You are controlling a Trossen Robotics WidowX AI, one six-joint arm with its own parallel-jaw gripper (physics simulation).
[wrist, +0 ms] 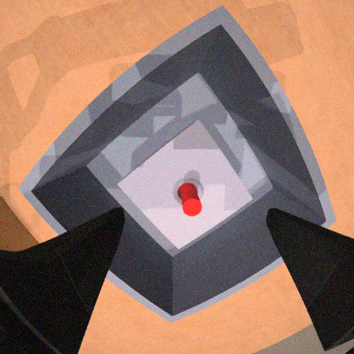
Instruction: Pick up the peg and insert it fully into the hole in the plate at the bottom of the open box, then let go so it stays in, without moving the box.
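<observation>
The red peg [190, 201] stands near the middle of the white plate [150, 200], with its lower end in the round hole [178, 193] and its top sticking up. The plate lies at the bottom of the open grey box [215, 280]. A ring shows around the peg's lower end; how deep the peg sits is hard to tell. My gripper [197, 215] is open and empty, above the box, with one black finger at the lower left and one at the lower right, both apart from the peg.
The box's sloping dark walls [250, 90] surround the plate on all sides. The orange-tan table top [140, 320] lies around the box. A brown surface shows at the left edge and a greyish patch at the lower right. Shadows fall across the table and box.
</observation>
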